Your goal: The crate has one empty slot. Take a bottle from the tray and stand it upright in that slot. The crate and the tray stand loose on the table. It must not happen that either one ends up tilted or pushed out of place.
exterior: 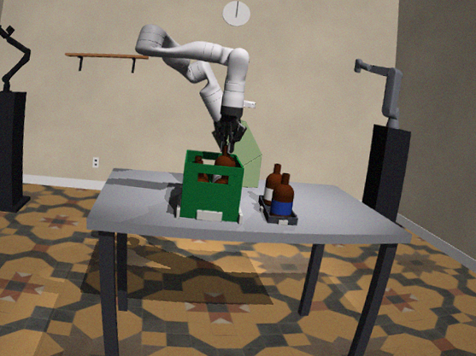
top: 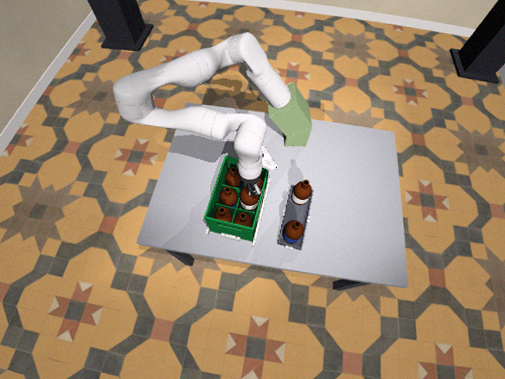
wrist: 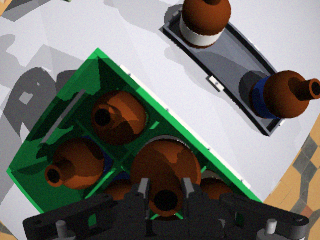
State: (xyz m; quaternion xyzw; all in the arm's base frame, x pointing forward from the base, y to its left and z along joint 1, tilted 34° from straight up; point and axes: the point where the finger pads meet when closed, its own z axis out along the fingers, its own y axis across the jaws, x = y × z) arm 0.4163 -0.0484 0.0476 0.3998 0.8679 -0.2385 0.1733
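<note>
Right now my hand is 7 cm above the brown bottle. Also, from my hand: tray (20 cm to the left, 20 cm below); then white-label bottle (21 cm to the left, 13 cm below, 9 cm behind); then crate (13 cm below, 4 cm to the right).
</note>
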